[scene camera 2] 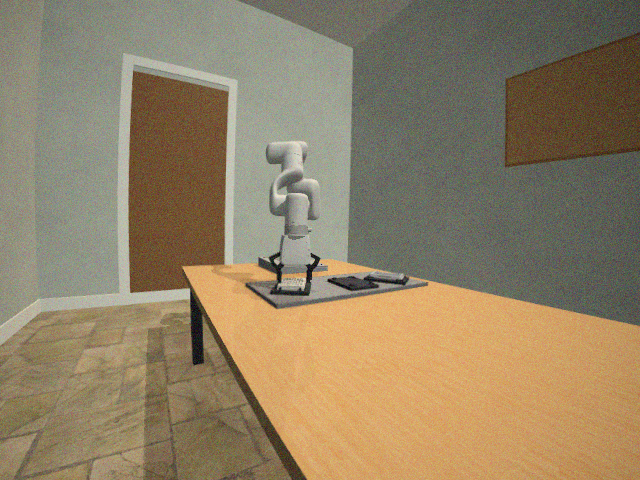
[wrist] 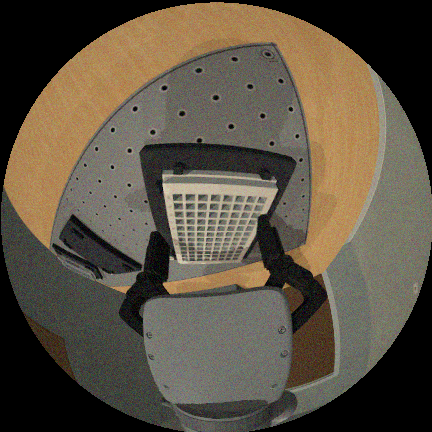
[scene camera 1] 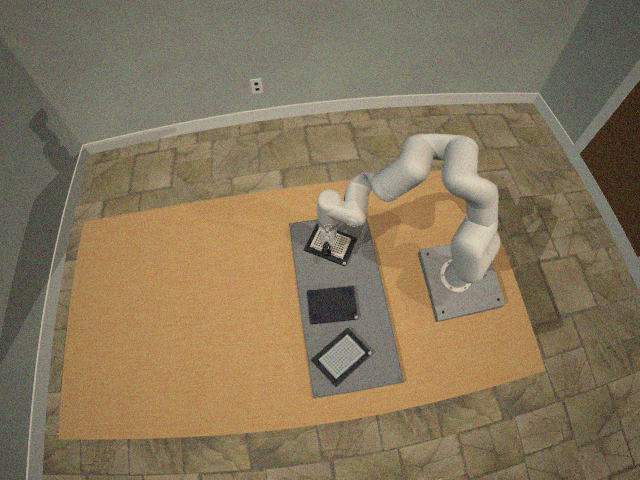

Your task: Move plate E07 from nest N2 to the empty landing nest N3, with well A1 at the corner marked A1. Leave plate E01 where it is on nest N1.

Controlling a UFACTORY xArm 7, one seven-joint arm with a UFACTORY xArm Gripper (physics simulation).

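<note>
A white well plate (scene camera 1: 333, 242) (scene camera 2: 291, 284) (wrist: 213, 217) sits in a black nest (scene camera 1: 345, 260) (wrist: 217, 157) at the far end of the grey pegboard (scene camera 1: 379, 330) (scene camera 2: 330, 294) (wrist: 225, 96). My gripper (scene camera 1: 327, 249) (scene camera 2: 293, 281) (wrist: 208, 231) is open and low, with one finger on each long side of this plate. The middle black nest (scene camera 1: 331, 305) (scene camera 2: 352, 282) (wrist: 92, 250) is empty. A second white well plate (scene camera 1: 341, 356) (scene camera 2: 387, 277) sits in the near nest, turned at an angle. I cannot read the plate labels or the A1 mark.
The pegboard lies on a wooden table (scene camera 1: 180, 310) (scene camera 2: 439, 387). The arm's grey base plate (scene camera 1: 460, 305) stands to the right of the pegboard. A door (scene camera 2: 178, 180) and walls surround the table.
</note>
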